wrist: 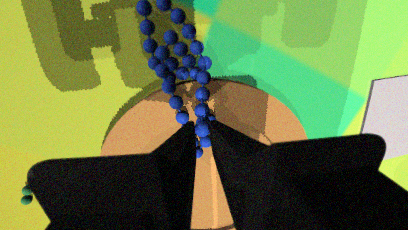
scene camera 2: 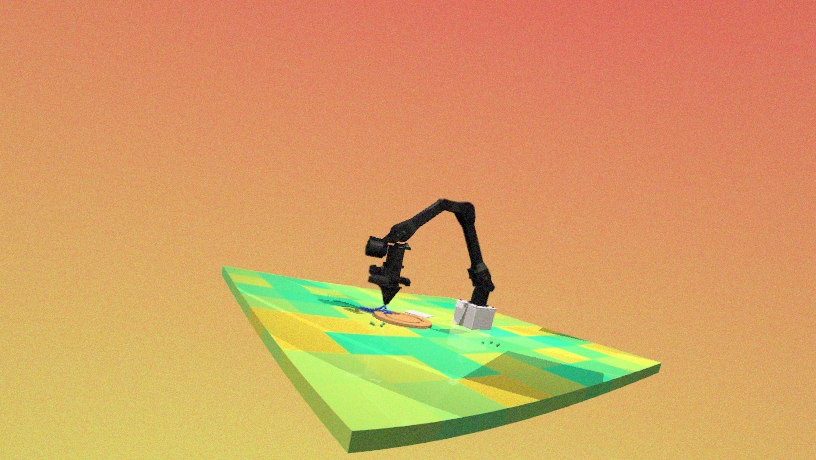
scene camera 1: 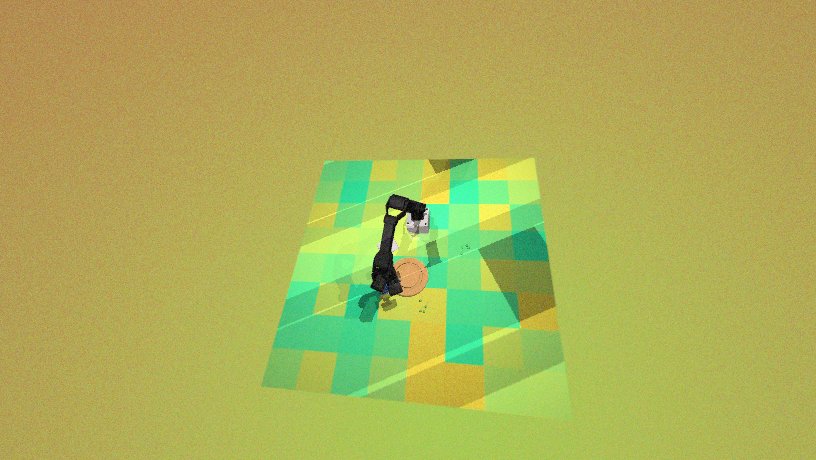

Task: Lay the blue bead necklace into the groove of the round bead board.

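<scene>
Scene camera 2 shows the gripper (scene camera 2: pixel 385 304). A round bead board (wrist: pixel 209 198) is visible in the wrist view, as is the gripper (wrist: pixel 202 128).
</scene>
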